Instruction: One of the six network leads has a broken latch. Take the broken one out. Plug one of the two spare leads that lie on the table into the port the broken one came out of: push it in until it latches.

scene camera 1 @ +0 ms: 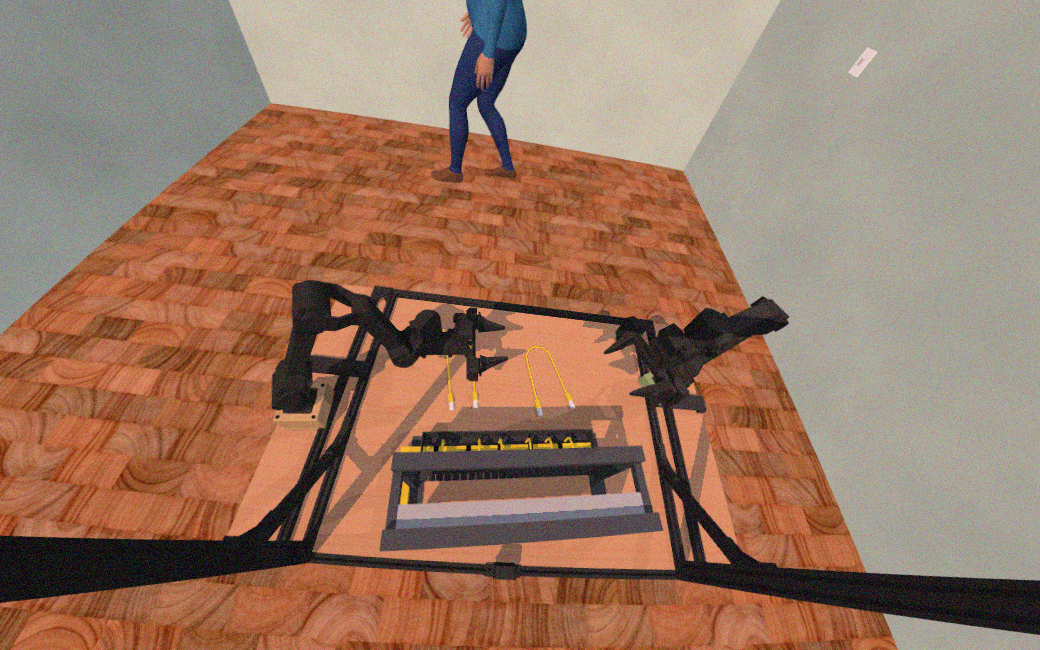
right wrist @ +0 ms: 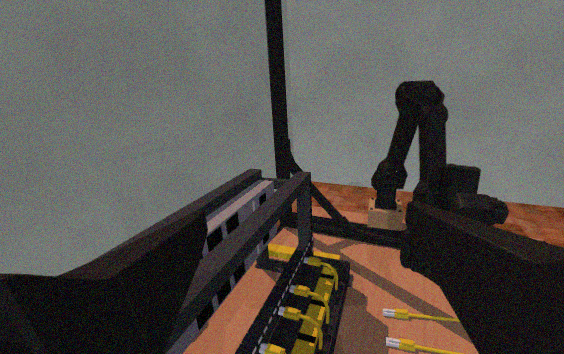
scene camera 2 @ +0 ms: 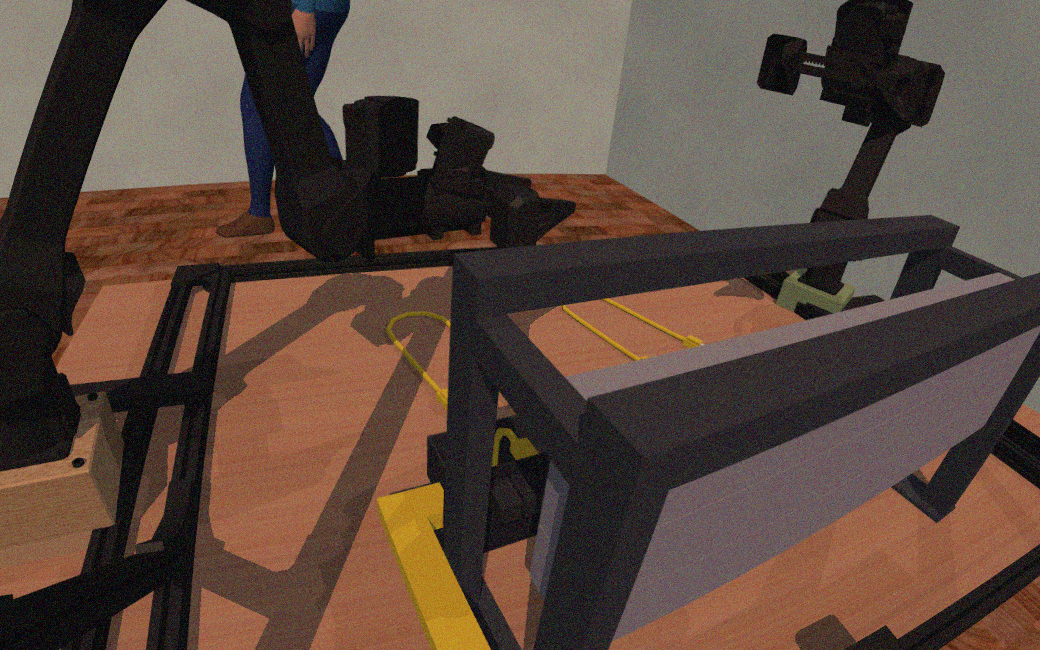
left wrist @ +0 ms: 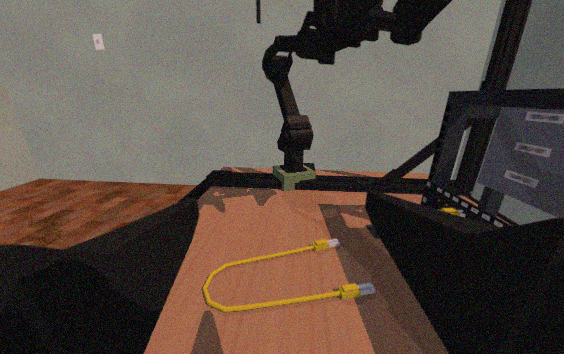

Labels:
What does my left gripper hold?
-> Nothing.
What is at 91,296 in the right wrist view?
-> My right gripper.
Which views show my left gripper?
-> Scene camera 1, the right wrist view, scene camera 2 and the left wrist view: all of them.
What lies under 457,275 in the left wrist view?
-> My left gripper.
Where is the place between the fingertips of my left gripper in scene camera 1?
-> At 506,342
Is my right gripper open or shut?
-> Open.

